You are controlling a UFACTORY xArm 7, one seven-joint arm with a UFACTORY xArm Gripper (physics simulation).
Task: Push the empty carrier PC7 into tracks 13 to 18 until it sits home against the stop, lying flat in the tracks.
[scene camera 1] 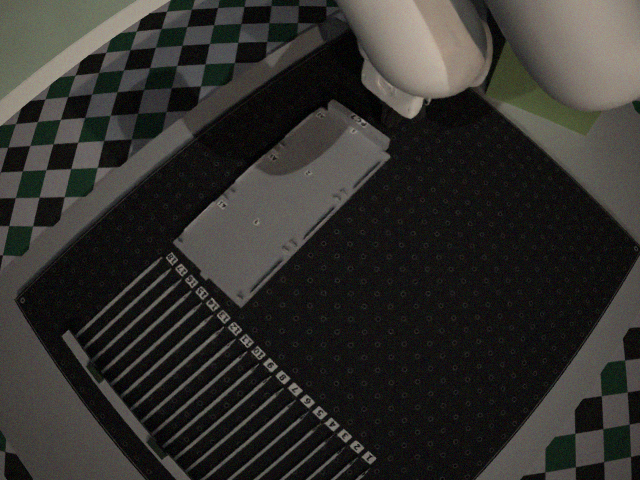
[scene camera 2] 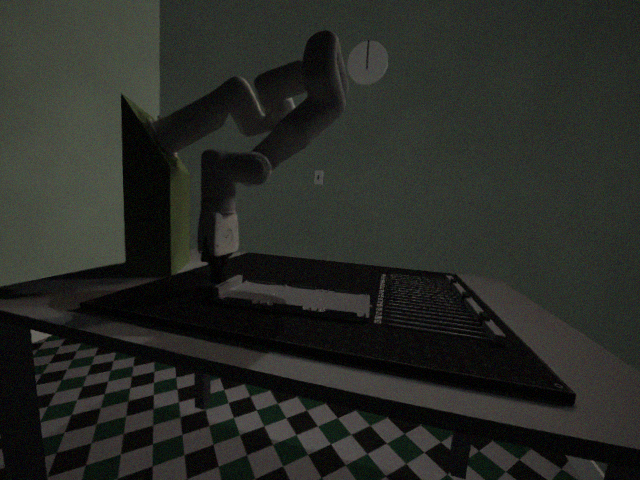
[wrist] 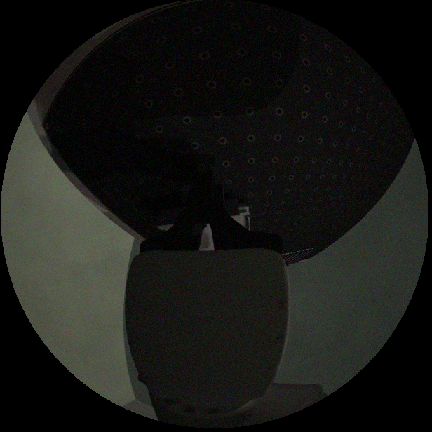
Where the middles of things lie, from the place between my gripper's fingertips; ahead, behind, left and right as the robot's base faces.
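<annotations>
There's a clamp deck [scene camera 1: 110, 393] that sits 38 cm ahead of my hand and 33 cm to the left of it. I can also see the grey carrier PC7 [scene camera 1: 239, 241], and that one's 7 cm to the left of my hand and 19 cm ahead of it.
</annotations>
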